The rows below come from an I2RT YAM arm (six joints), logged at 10 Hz.
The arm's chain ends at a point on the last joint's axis. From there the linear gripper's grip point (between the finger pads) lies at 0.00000 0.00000 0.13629 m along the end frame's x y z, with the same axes.
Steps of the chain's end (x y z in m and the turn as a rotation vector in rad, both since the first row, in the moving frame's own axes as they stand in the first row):
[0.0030 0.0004 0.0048 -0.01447 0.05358 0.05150]
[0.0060 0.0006 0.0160 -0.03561 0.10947 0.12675]
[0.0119 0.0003 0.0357 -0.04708 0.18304 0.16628]
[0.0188 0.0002 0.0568 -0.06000 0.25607 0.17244]
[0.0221 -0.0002 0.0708 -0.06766 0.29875 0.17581]
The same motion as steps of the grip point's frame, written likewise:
[0.0102 0.0026 0.0046 -0.01447 0.05358 0.05150]
[0.0205 0.0064 0.0151 -0.03561 0.10947 0.12675]
[0.0361 0.0087 0.0333 -0.04708 0.18304 0.16628]
[0.0524 0.0112 0.0521 -0.06000 0.25607 0.17244]
[0.0612 0.0124 0.0645 -0.06766 0.29875 0.17581]

